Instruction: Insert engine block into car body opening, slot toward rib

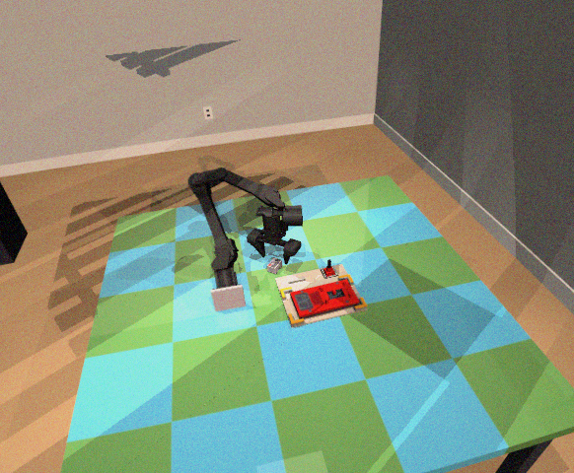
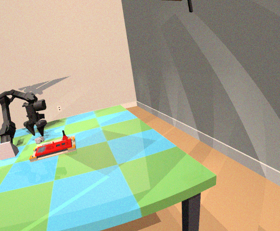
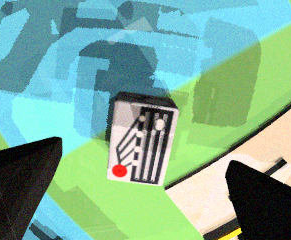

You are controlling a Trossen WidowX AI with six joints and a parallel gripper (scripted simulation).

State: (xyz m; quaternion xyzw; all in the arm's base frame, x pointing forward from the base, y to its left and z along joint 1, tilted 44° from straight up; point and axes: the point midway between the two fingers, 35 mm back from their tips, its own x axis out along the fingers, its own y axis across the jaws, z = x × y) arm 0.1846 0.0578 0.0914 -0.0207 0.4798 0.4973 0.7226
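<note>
My gripper tip is 3 cm above the engine block.
</note>
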